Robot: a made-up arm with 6 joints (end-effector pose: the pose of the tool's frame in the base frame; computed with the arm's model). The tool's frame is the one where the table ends.
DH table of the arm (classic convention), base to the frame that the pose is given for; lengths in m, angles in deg. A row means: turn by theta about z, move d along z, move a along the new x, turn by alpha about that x. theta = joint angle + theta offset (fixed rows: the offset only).
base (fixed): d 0; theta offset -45.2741; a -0.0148; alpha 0
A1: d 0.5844; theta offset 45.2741; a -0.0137; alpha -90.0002
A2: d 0; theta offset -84.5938; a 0.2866; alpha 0
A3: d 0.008; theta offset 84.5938; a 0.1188; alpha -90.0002
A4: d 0.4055; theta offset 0; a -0.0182; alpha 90.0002
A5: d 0.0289; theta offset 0; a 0.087; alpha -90.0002
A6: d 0; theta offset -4.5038; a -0.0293; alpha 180
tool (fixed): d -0.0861; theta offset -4.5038; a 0; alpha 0
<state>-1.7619 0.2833 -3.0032 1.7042 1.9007 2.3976</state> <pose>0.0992 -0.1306 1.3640 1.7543 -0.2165 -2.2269</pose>
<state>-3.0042 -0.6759 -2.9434 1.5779 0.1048 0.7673</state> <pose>0.5279 0.1144 1.1897 -0.8939 -2.5090 0.1676</pose>
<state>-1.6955 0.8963 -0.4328 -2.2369 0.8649 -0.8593</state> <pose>-0.0507 -0.1053 0.2195 0.4640 0.5620 1.4990</pose>
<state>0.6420 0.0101 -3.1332 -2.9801 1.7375 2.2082</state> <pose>-0.1348 -0.1628 1.3659 0.1057 1.5829 1.4070</pose>
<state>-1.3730 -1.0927 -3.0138 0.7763 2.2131 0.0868</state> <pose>-0.0191 0.6343 0.9245 -1.0336 -1.3532 -0.1783</pose>
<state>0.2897 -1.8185 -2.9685 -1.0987 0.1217 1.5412</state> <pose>-0.7910 -0.1356 0.4116 -0.6368 1.4153 -0.0392</pose>
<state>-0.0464 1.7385 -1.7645 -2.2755 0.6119 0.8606</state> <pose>0.3538 -0.0408 -0.0014 -0.6789 -0.0031 1.3141</pose>
